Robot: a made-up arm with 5 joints. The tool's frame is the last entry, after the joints.
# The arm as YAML. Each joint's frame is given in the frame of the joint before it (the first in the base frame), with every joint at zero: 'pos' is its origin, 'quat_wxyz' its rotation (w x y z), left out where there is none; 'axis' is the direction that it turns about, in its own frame. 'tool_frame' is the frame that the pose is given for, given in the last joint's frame.
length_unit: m
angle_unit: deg
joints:
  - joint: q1
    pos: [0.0, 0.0, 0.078]
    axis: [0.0, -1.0, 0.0]
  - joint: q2
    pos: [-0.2, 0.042, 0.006]
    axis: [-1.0, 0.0, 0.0]
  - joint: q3
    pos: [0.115, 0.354, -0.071]
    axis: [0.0, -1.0, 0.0]
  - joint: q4
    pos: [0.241, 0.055, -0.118]
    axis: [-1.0, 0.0, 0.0]
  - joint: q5
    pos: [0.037, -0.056, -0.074]
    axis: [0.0, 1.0, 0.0]
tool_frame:
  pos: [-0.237, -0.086, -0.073]
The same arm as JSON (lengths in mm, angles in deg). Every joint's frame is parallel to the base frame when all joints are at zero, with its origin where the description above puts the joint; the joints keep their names.
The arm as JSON. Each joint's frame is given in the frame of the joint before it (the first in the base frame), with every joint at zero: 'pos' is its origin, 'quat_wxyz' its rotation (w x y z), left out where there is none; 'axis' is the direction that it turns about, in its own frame. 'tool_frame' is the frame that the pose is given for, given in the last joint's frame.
{"length_unit": "mm", "angle_unit": "deg", "joints": [{"joint": "q1", "pos": [0.0, 0.0, 78.0], "axis": [0.0, -1.0, 0.0]}, {"joint": "q2", "pos": [-200.0, 42.0, 6.0], "axis": [-1.0, 0.0, 0.0]}, {"joint": "q3", "pos": [115.0, 354.0, -71.0], "axis": [0.0, -1.0, 0.0]}, {"joint": "q4", "pos": [241.0, 55.0, -118.0], "axis": [-1.0, 0.0, 0.0]}, {"joint": "q5", "pos": [37.0, -56.0, -74.0], "axis": [0.0, 1.0, 0.0]}], "tool_frame": {"pos": [-237.0, -86.0, -73.0]}}
